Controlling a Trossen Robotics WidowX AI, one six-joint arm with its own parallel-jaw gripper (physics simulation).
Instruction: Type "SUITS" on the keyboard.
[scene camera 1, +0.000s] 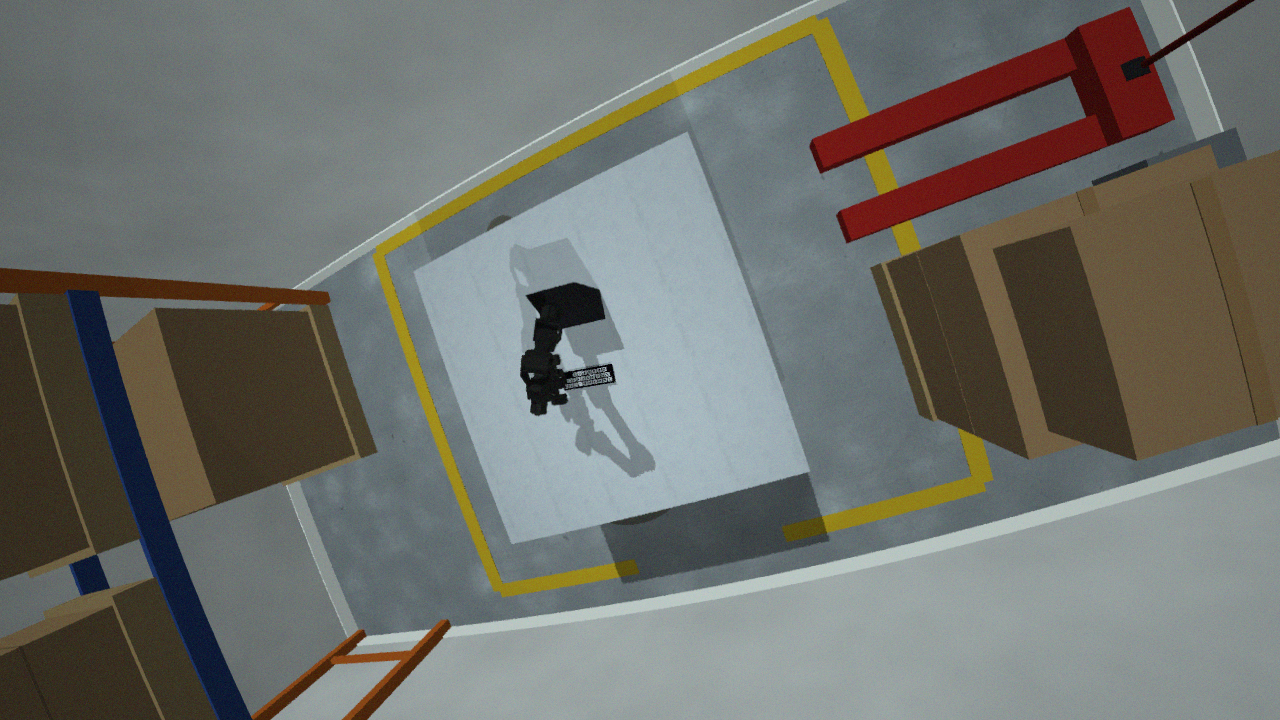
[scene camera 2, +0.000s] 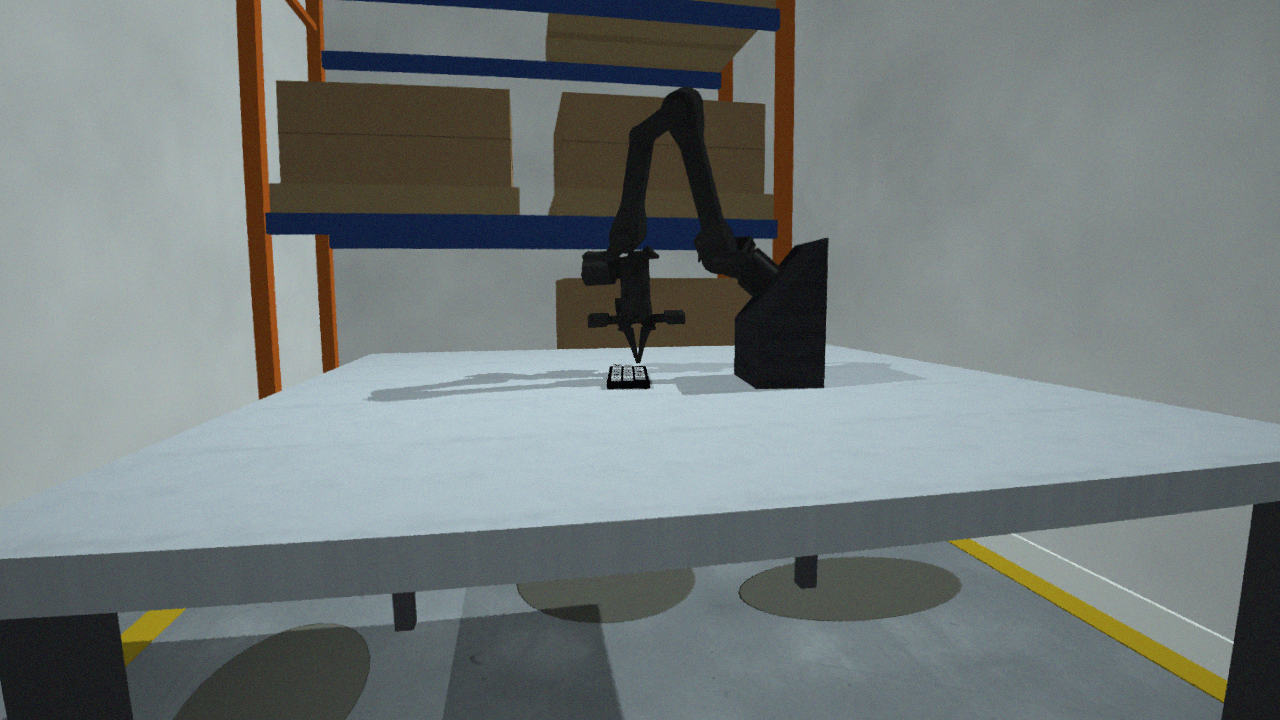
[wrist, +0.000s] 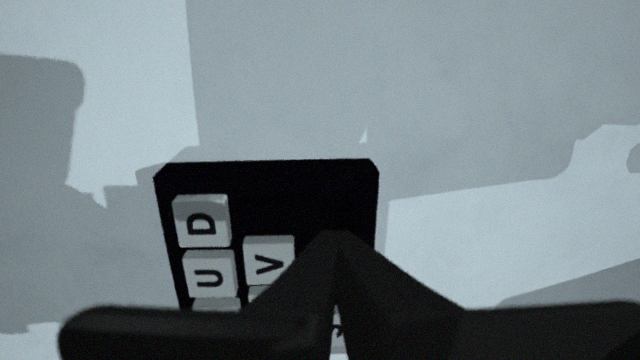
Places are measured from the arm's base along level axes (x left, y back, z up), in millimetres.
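Pixels of known places: gripper, fingertip midpoint: (scene camera 1: 565, 376) (scene camera 2: 638, 363) (wrist: 333, 243); arm's base at its link origin: (scene camera 1: 550, 310) (scene camera 2: 769, 282).
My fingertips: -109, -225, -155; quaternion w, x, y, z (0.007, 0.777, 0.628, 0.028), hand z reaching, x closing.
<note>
Ahead of a thing's pixels: the offset from my fingertips to its top centre, as dx, dy, dz. Level surfaces: height alone.
The black keyboard @(+81, -36, -3) (scene camera 1: 612, 368) (scene camera 2: 628, 385) (wrist: 305, 195) with white letter keys lies on the white table. In the wrist view the D key @(-14, -39, -3) (wrist: 202, 222) is at its upper left, the U key @(+7, -43, -3) (wrist: 210, 275) is below that, and the V key @(+5, -22, -3) (wrist: 269, 261) is to the right of U. My gripper (scene camera 2: 638, 360) (wrist: 333, 243) is shut and empty, pointing down with its fingertips close over the keyboard. In the wrist view the fingers cover the keyboard's lower right part. The S, I and T keys cannot be made out; which key is under the tips is hidden.
The arm's black base (scene camera 1: 572, 304) (scene camera 2: 787, 317) stands on the table @(dz -20) (scene camera 1: 716, 402) (scene camera 2: 626, 474). Shelving with a blue beam (scene camera 2: 519, 223) holds brown boxes (scene camera 2: 393, 134) beyond the table. A red pallet jack (scene camera 1: 975, 170) and stacked boxes (scene camera 1: 1154, 322) are on the floor beside the table.
</note>
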